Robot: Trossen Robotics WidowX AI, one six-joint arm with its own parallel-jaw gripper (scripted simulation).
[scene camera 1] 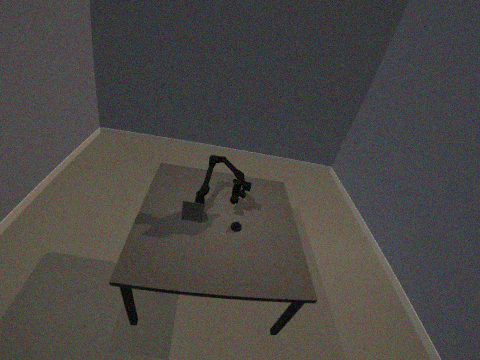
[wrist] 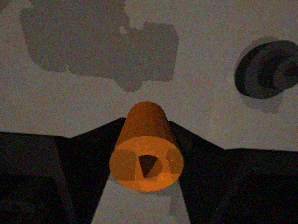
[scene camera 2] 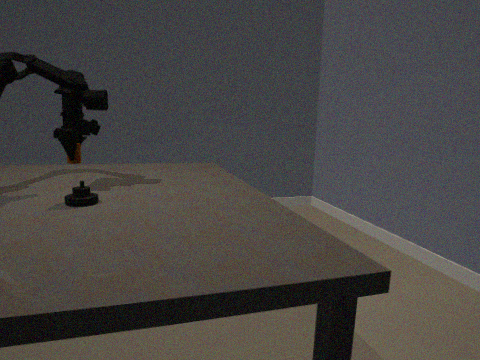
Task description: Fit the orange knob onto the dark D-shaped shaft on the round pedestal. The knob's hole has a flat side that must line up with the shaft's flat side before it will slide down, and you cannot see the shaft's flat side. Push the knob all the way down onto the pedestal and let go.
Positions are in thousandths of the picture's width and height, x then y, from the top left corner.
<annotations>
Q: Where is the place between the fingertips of the gripper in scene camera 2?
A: At 155, 443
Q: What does the gripper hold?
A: An orange knob.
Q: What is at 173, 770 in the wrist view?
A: The gripper.
</annotations>
